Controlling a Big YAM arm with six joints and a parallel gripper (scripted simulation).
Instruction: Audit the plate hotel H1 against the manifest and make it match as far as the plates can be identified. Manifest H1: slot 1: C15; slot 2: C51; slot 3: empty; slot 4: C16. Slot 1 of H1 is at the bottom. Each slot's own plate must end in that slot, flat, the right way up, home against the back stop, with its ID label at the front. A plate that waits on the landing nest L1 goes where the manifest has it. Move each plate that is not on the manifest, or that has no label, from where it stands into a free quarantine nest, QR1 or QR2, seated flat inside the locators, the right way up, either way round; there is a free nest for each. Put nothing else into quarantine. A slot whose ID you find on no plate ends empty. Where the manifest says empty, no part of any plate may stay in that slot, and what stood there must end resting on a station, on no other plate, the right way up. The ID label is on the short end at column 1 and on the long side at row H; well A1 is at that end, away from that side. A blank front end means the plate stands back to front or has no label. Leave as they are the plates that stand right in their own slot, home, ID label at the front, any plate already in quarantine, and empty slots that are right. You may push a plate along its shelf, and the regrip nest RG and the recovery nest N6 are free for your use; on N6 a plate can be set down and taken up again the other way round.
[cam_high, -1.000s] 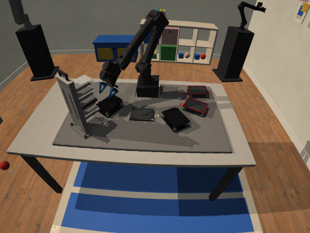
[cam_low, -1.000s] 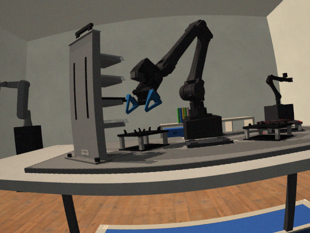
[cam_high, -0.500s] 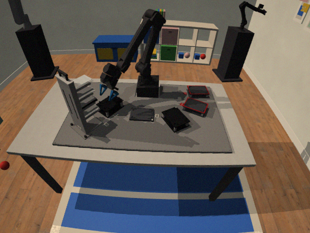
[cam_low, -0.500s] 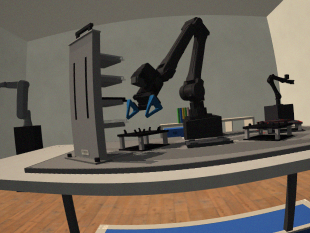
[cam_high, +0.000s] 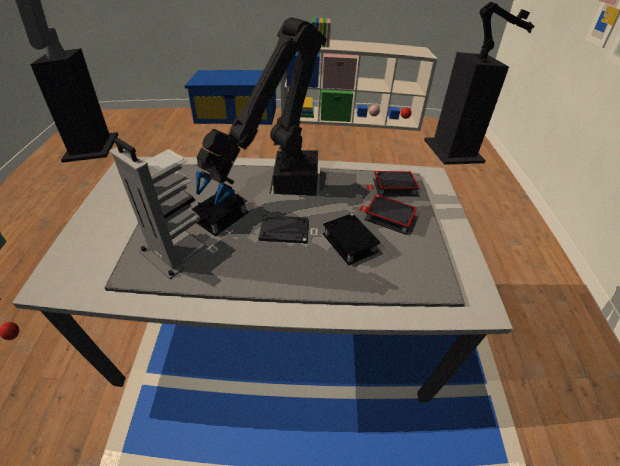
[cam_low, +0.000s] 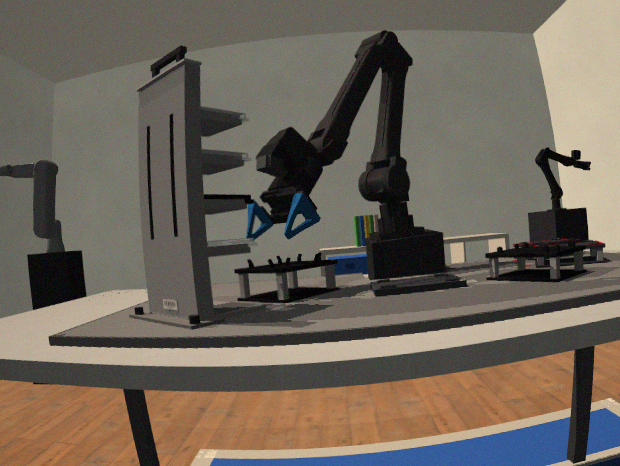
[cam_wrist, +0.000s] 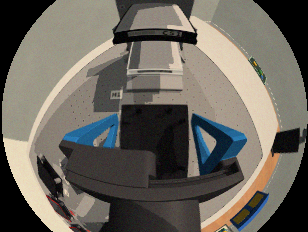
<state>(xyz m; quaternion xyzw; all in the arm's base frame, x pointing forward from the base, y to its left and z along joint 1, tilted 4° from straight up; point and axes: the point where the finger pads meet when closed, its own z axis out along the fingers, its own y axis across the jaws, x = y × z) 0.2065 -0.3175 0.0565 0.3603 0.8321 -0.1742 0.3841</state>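
The dark plate is 9 cm ahead of my hand, 10 cm to the right of it and 6 cm above it. The rest, counted from my hand: plate hotel H1: 15 cm ahead, 16 cm to the right, 7 cm above.
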